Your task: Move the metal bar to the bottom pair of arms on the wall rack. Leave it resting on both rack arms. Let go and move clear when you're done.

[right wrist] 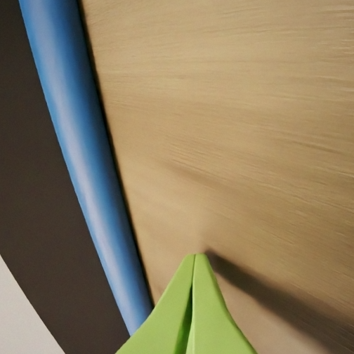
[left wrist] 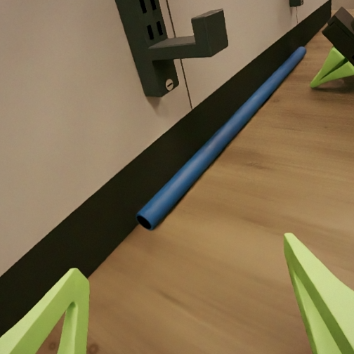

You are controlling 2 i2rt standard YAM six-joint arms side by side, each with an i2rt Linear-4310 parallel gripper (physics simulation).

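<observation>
The metal bar (left wrist: 220,138) (right wrist: 87,150), a blue hollow tube, lies on the wooden surface along the dark strip at the foot of the wall. A dark rack arm (left wrist: 175,48) with an upturned end stands out from the wall above the bar in the left wrist view. My left gripper (left wrist: 176,261) is open and empty, on the near side of the bar's open near end. My right gripper (right wrist: 196,266) (left wrist: 311,84) is shut with its fingertips together, holding nothing. It is beside the bar on the side away from the wall, near the far end.
The pale wall (left wrist: 75,115) rises behind the dark strip (left wrist: 115,205) (right wrist: 30,190). The lower tip of another dark rack part (left wrist: 296,2) shows at the top of the left wrist view. The wooden surface (left wrist: 240,200) (right wrist: 240,125) extends away from the wall.
</observation>
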